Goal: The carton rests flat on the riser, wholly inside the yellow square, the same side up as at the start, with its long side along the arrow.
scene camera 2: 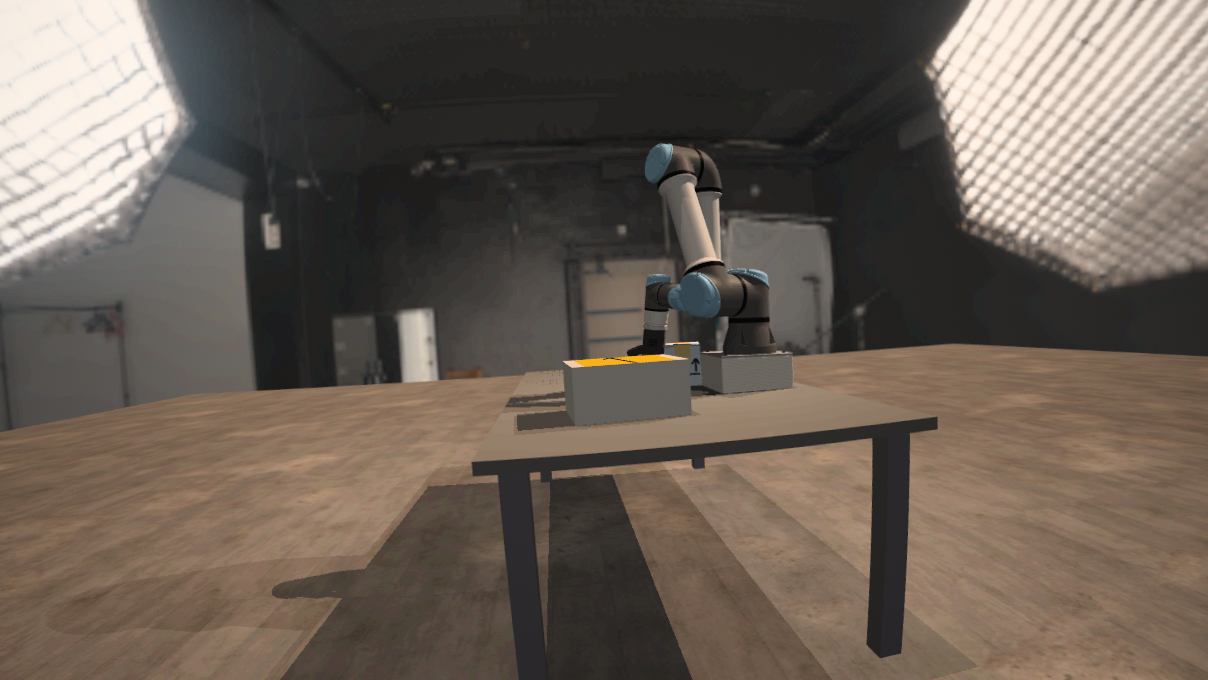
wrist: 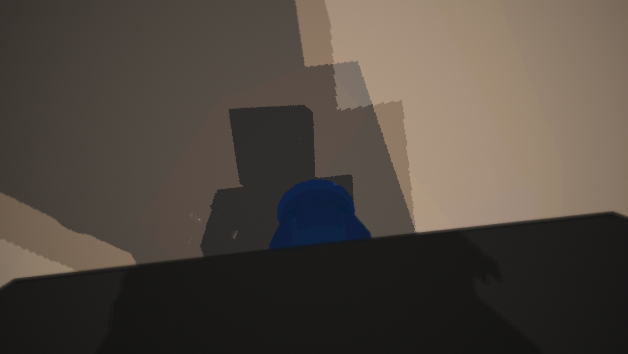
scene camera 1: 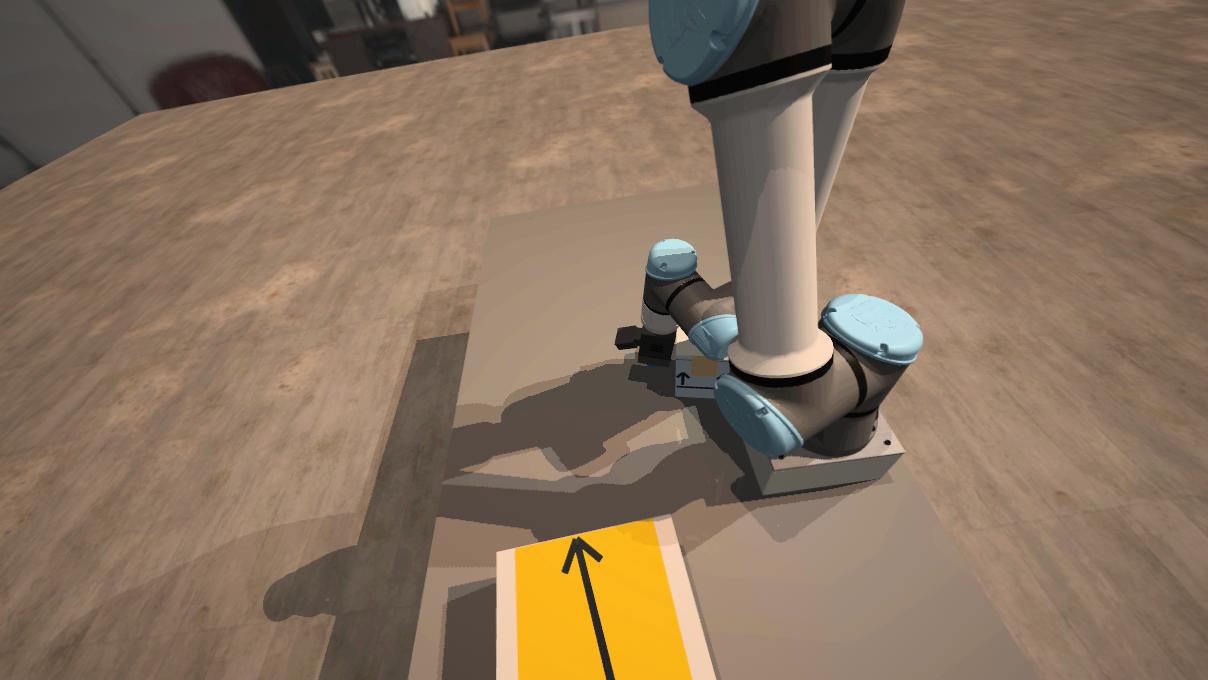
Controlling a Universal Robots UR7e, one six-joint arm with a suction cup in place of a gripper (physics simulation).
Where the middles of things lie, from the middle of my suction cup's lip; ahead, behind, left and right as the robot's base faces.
Scene:
The carton (scene camera 1: pixel 696 375) is 10 cm behind my suction cup, 2 cm to the left of it and 2 cm above it. The rest, counted from my suction cup: riser (scene camera 1: pixel 620 595) 16 cm ahead, 46 cm to the left, 2 cm above.

